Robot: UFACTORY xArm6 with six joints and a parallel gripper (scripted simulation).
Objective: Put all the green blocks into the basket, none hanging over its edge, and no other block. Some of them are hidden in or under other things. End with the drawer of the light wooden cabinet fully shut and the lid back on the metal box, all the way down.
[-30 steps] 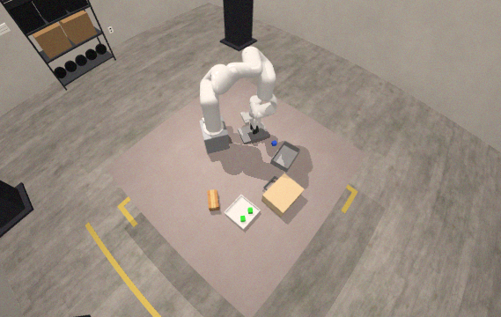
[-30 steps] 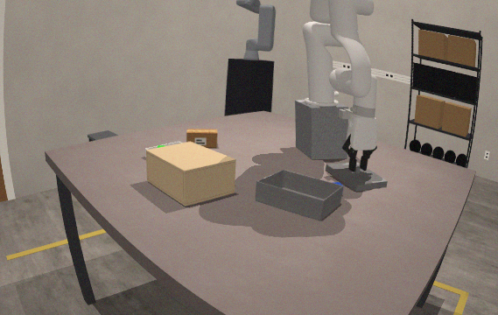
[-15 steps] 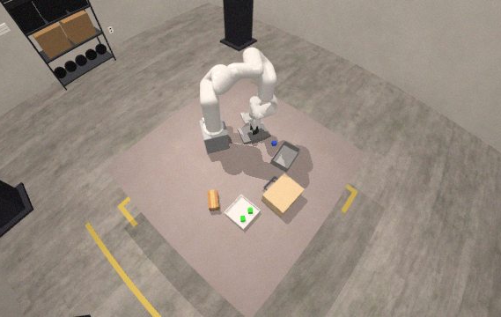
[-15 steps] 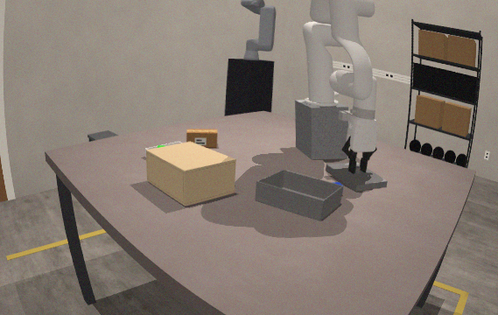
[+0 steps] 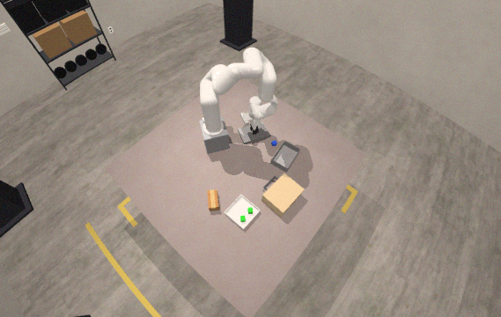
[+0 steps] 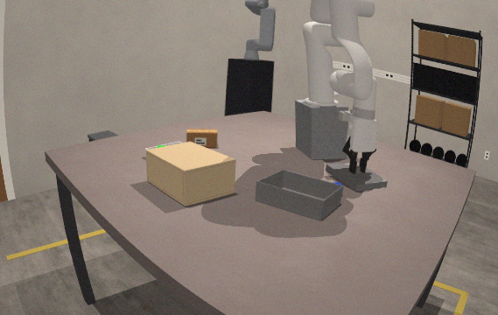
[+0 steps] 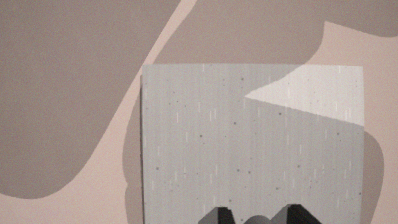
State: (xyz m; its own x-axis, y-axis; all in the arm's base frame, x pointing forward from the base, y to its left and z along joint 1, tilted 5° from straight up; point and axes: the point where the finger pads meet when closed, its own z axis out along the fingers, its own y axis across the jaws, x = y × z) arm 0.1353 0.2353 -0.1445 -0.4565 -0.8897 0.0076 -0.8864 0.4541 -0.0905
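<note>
The grey metal lid is 30 mm below my hand. Round my hand: metal box (290 mm ahead, 10 mm to the right, 10 mm below); light wooden cabinet (430 mm ahead, 250 mm to the right); blue block (170 mm ahead, 30 mm below, 20 mm to the left).
</note>
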